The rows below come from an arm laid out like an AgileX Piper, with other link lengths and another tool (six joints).
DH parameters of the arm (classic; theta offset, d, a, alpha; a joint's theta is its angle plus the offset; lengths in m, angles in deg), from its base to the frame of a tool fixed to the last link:
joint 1: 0 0.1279 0 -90
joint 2: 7.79 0 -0.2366 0
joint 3: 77.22 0 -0.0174 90
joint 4: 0 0.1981 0 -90
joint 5: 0 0 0 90
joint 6: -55.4 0.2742 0.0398 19
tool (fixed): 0 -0.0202 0 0
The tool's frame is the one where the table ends.
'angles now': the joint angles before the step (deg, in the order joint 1, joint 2, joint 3, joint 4, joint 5, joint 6). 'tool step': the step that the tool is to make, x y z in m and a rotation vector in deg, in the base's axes. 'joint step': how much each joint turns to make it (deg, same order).
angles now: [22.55, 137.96, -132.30, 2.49, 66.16, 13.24]
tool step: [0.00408, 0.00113, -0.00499, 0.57, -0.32, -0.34]
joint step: [-0.27, 0.80, 0.00, 0.41, -1.32, 0.00]
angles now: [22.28, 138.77, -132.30, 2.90, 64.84, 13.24]
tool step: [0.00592, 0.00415, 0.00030, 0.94, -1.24, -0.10]
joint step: [0.00, 0.24, -0.01, 0.40, -1.73, -0.01]
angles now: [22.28, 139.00, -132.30, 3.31, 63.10, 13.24]
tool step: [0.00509, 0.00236, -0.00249, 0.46, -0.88, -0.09]
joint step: [0.00, 0.57, -0.03, 0.10, -1.53, -0.01]
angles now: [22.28, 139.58, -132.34, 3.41, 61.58, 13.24]
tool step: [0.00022, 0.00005, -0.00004, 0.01, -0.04, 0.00]
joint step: [0.00, 0.02, -0.01, 0.00, -0.05, 0.00]
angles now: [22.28, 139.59, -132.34, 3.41, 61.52, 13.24]
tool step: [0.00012, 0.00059, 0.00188, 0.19, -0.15, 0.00]
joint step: [0.00, -0.24, 0.01, 0.12, 0.01, -0.01]
